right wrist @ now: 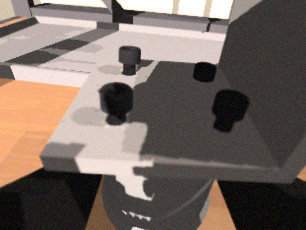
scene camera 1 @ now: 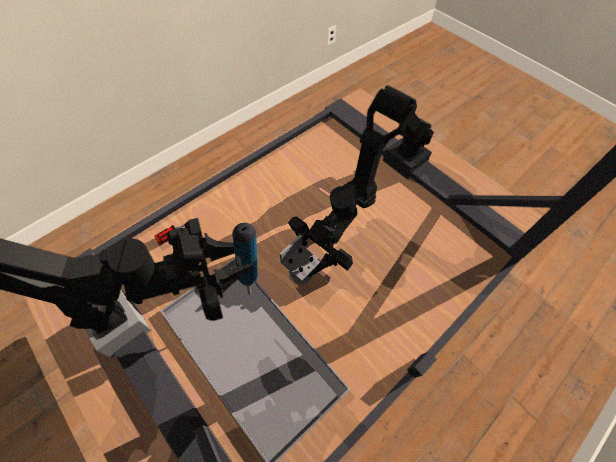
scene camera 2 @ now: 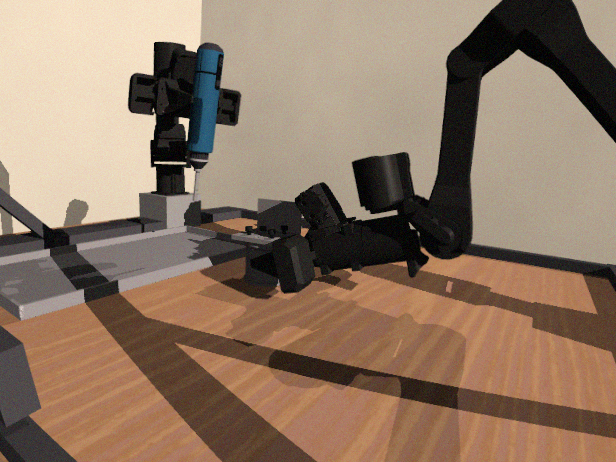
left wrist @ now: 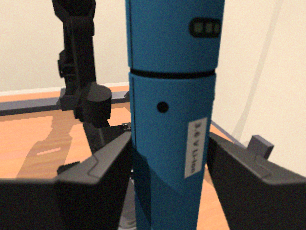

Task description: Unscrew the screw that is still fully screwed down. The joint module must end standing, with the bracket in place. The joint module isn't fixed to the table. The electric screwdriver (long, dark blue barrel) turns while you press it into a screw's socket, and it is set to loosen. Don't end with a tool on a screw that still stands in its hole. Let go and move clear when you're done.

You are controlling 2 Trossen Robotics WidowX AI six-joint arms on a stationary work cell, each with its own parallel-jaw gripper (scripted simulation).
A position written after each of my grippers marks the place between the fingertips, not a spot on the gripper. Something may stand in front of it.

Note:
I see my left gripper (scene camera 1: 250,255), my right gripper (scene camera 2: 262,258) and a grey bracket (scene camera 2: 273,214).
The grey bracket is seen too in scene camera 1 (scene camera 1: 291,251). My left gripper is seen too in scene camera 2 (scene camera 2: 206,102) and in the left wrist view (left wrist: 168,138). My right gripper is seen too in scene camera 1 (scene camera 1: 299,269).

